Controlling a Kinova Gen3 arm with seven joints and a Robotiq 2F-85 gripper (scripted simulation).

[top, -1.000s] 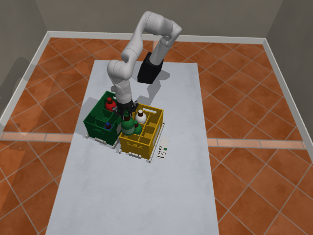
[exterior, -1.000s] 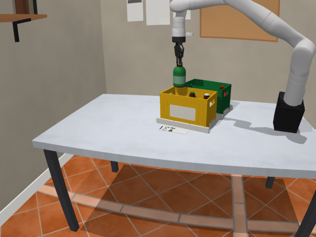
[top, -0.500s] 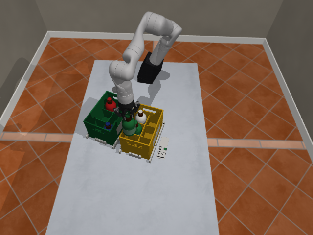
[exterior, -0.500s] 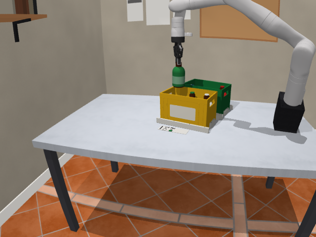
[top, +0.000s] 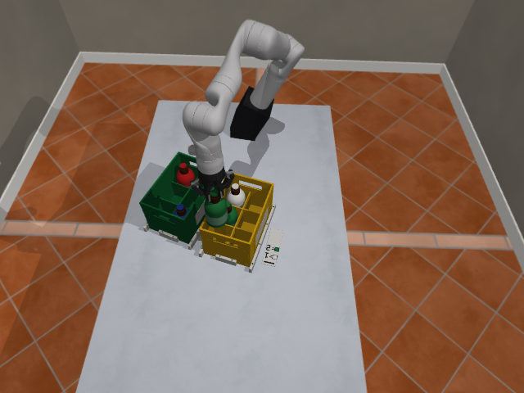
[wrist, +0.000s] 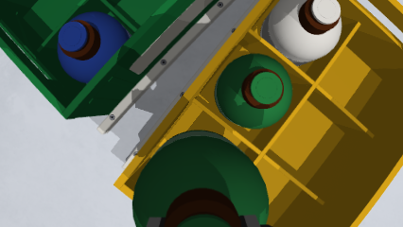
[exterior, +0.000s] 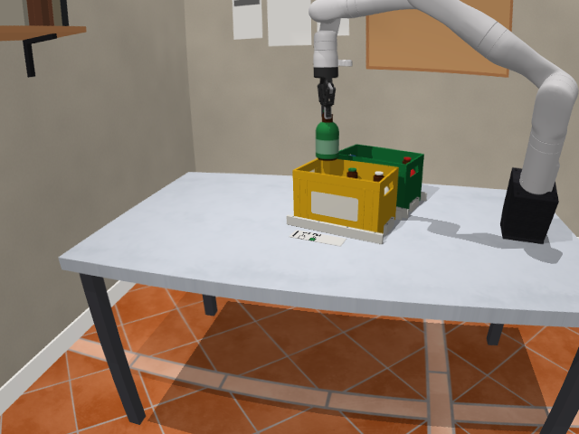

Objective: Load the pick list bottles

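My hand is 80 mm past the yellow crate, 60 mm to the right of it and 250 mm above it. Also, from my hand: green crate 150 mm behind, 170 mm to the right, 250 mm below; then blue-label bottle 60 mm behind, 150 mm to the right, 250 mm below; then white-label bottle 170 mm behind, 30 mm to the left, 250 mm below.
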